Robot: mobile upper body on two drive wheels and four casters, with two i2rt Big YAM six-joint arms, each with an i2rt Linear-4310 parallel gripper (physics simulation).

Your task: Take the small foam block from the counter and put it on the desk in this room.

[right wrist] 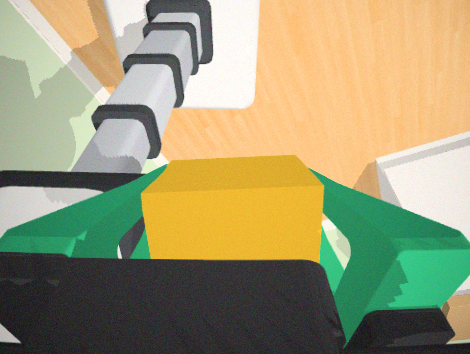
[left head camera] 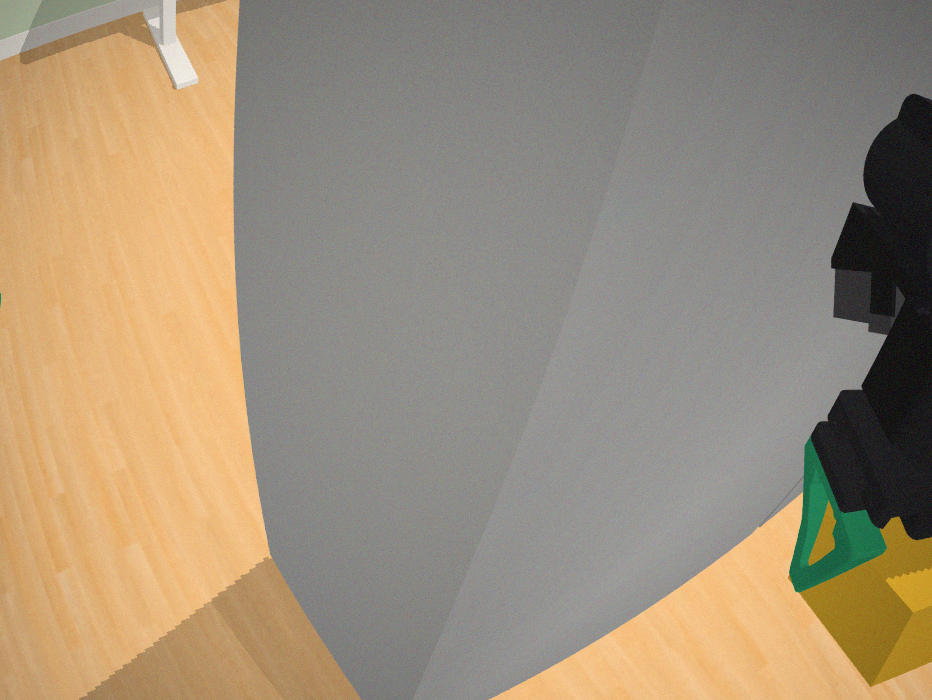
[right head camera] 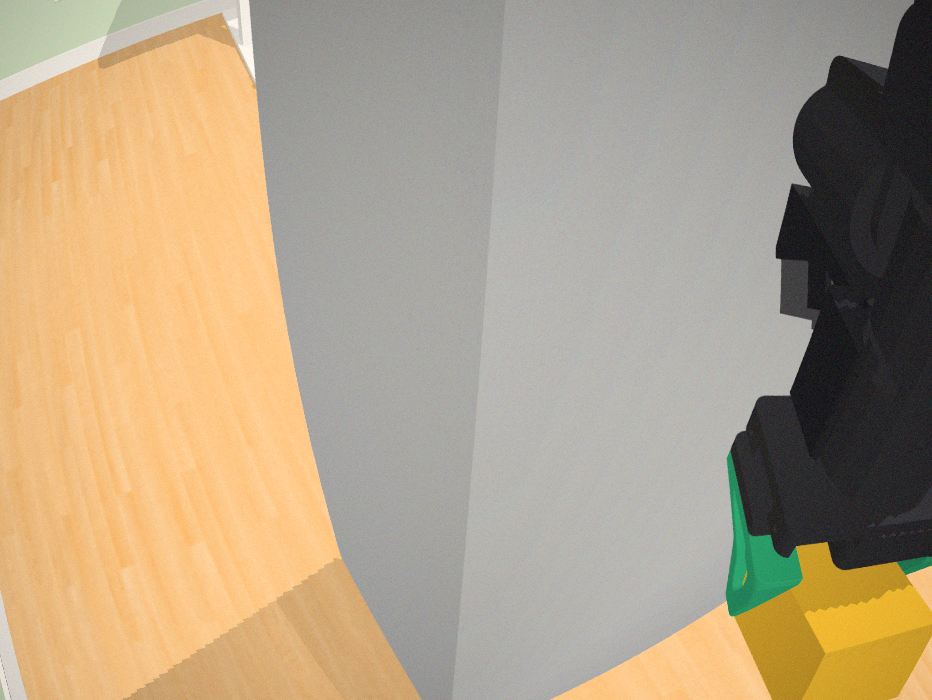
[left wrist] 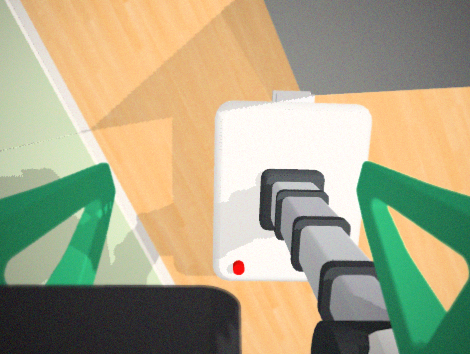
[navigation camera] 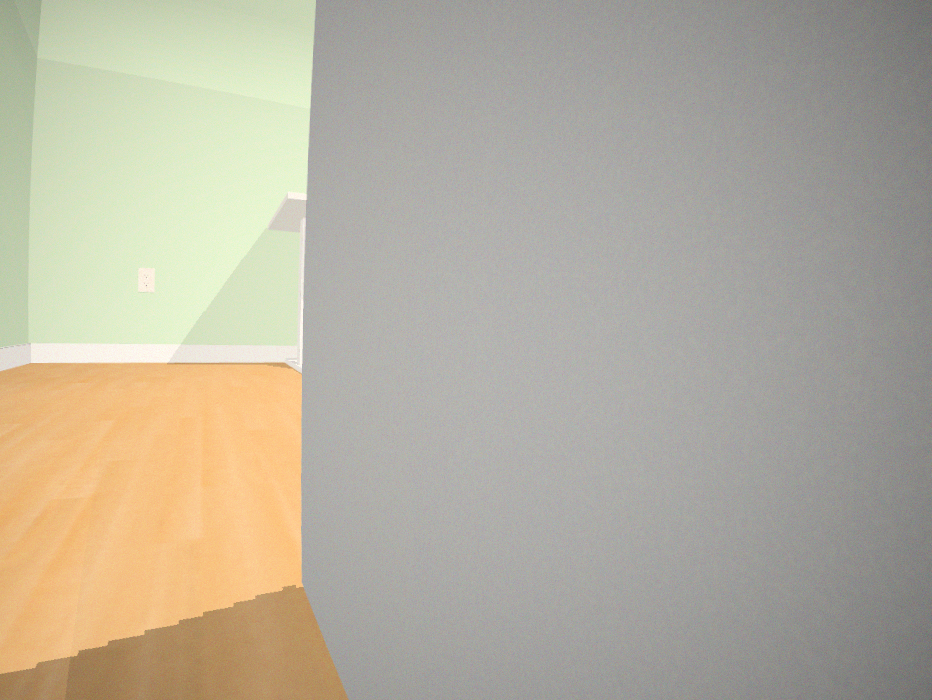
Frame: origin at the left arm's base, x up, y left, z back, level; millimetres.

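Seen in the pictures: left gripper, fingertip midpoint: (left wrist: 235, 176); right gripper, fingertip midpoint: (right wrist: 234, 175) (left head camera: 837, 572).
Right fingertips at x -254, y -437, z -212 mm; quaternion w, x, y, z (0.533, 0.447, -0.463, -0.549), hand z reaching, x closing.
A point is followed by its place in that frame.
The yellow foam block (left head camera: 866, 625) {x -208, y -411, z -167 mm} (right head camera: 873, 629) {x -180, y -439, z -166 mm} (right wrist: 232, 225) {x -214, y -438, z -229 mm} is held between the green fingers of my right gripper (right wrist: 234, 175) {x -254, y -437, z -212 mm}, which is shut on it, in the air over the floor at the right of both head views. My left gripper (left wrist: 235, 176) {x -160, y -3, z -294 mm} is open and empty, with its fingers wide apart above my own white base. A white desk (navigation camera: 287, 214) {x -715, y 501, z -2545 mm} shows in part at the far wall, mostly hidden behind a grey panel; its white foot also shows in the left head view (left head camera: 177, 69). The counter cannot be made out for certain.
The tall grey panel (left head camera: 452, 301) {x -292, y -264, z -415 mm} (right head camera: 640, 301) {x -255, y -380, z -387 mm} (left wrist: 380, 45) {x -645, y -261, z -422 mm} (navigation camera: 602, 339) {x -1180, y -250, z -443 mm} stands very close in front and to the right, beside my right arm. Wooden floor (left head camera: 135, 301) {x -1410, y 265, z -1390 mm} (navigation camera: 150, 467) {x -1410, y 226, z -1068 mm} runs along its left side to a green wall (navigation camera: 150, 188) {x -567, y 1234, z -2708 mm}. White furniture (right wrist: 435, 190) {x -1037, y -1397, z 656 mm} shows at the right wrist view's right edge.
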